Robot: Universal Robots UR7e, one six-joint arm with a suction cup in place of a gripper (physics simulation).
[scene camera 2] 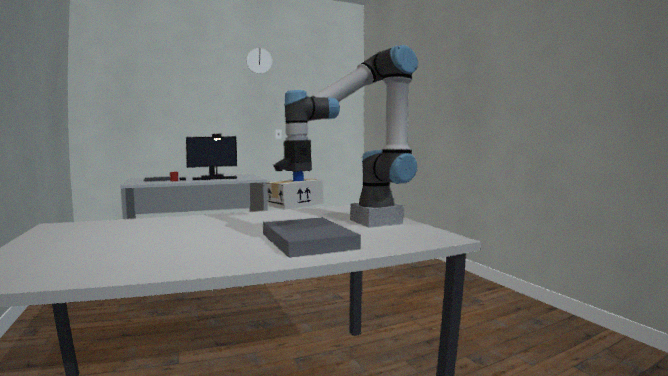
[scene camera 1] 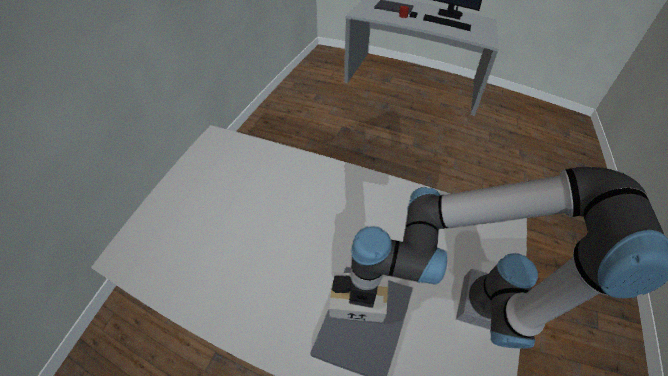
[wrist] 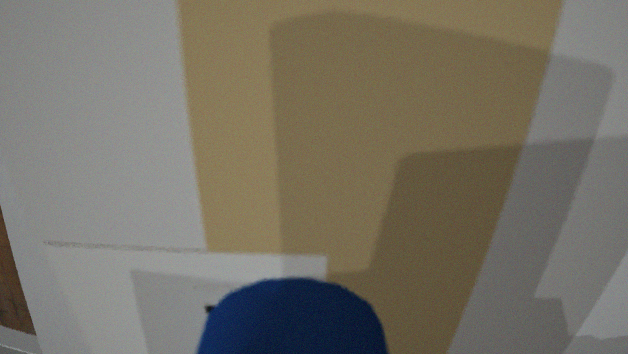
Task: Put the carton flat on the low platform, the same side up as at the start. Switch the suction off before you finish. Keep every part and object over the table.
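Pixels of known places: hand, tool point: (scene camera 2: 298,184) (wrist: 295,295); arm's base, link origin: (scene camera 2: 376,204) (scene camera 1: 489,297).
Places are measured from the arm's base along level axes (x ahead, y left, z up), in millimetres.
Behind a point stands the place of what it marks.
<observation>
The white carton (scene camera 1: 358,313) @(z 117, x 430, y 163 mm) (scene camera 2: 303,194) @(z 92, x 434, y 164 mm) (wrist: 100,125) @(z 132, x 470, y 148 mm) with a tan tape band hangs level in the air, its printed arrows pointing up in the scene camera 2 view. My blue suction cup (scene camera 2: 298,176) (wrist: 295,320) is shut on its top face; in the scene camera 1 view the wrist hides the cup. The low grey platform (scene camera 1: 357,342) @(z -29, x 413, y 213 mm) (scene camera 2: 325,245) @(z -51, x 428, y 296 mm) lies on the table. In the scene camera 1 view the carton overlaps the platform's far part. In the scene camera 2 view a gap shows between the carton's underside and the platform's top.
The white table (scene camera 1: 225,225) @(z -77, x 1007, y -111 mm) (scene camera 2: 150,255) @(z -77, x 925, y 68 mm) carries the platform and the arm's grey base block (scene camera 1: 472,320) @(z -40, x 46, y 76 mm) (scene camera 2: 377,215) @(z -30, x 52, y 75 mm), which stands to the right of the platform. A desk (scene camera 1: 420,30) (scene camera 2: 185,184) with a monitor (scene camera 2: 211,151) and a red cup (scene camera 1: 403,12) (scene camera 2: 174,176) stands beyond the table.
</observation>
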